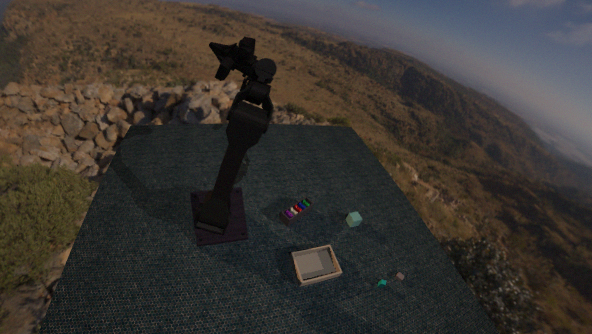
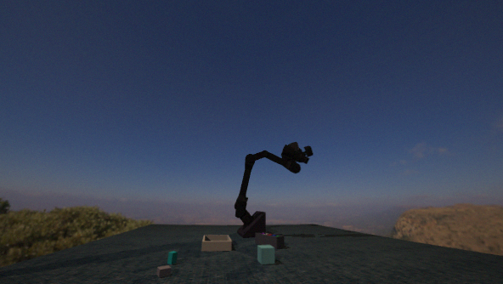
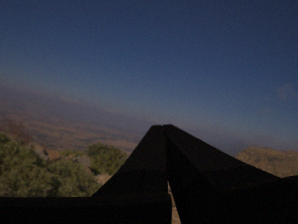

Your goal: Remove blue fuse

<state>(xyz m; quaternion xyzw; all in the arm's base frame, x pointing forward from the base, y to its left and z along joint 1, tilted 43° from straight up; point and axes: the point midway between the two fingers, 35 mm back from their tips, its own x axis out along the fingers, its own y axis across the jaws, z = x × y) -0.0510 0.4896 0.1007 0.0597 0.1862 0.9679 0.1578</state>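
Right now the green fuse is 46 cm below my gripper tip, 35 cm ahead of it and 23 cm to the right of it. The rest, counted from my gripper tip: purple fuse (46 cm below, 28 cm to the right, 28 cm ahead); then red fuse (46 cm below, 31 cm ahead, 25 cm to the right); then cream fuse (46 cm below, 30 cm ahead, 26 cm to the right).
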